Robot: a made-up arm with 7 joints.
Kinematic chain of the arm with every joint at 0, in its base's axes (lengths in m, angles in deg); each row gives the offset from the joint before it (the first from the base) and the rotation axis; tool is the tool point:
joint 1: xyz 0 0 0.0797 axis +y
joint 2: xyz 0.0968 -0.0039 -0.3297 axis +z
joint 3: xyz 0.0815 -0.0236 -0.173 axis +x
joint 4: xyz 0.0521 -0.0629 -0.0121 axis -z
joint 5: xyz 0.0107 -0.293 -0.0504 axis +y
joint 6: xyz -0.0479 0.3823 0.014 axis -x
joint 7: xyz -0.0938 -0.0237 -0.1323 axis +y
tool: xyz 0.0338 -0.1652 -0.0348
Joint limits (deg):
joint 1: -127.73..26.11
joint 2: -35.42..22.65
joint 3: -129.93..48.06
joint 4: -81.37..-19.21
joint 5: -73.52..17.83
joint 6: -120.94..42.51
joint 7: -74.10..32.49
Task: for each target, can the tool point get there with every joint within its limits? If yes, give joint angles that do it. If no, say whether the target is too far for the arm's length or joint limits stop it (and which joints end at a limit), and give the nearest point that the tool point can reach.
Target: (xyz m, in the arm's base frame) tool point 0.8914 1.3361 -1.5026
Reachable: no: too far | nearest point 0.3832 0.2610 -0.6004 | short by 1.493 m
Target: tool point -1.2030 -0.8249 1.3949
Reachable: no: too far | nearest point 0.0191 -0.1817 0.6767 | short by 1.557 m
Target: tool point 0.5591 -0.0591 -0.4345
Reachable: yes | joints -47.18 -17.77 -29.75 -58.76 -30.91 -94.29 -29.41
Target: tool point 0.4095 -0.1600 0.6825
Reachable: yes | joints -113.27 15.77 -38.67 -57.24 -46.42 2.78 -28.88
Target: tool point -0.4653 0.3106 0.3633
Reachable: no: joint limits stop it (at a limit: joint 1, joint 2, joint 3, joint 4, joint 5, joint 7) | nearest point -0.0141 0.0864 0.4497 | short by 0.511 m
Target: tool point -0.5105 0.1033 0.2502
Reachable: no: joint limits stop it (at a limit: joint 1, joint 2, joint 4, joint 7) | nearest point -0.2631 -0.0043 -0.1332 | short by 0.469 m
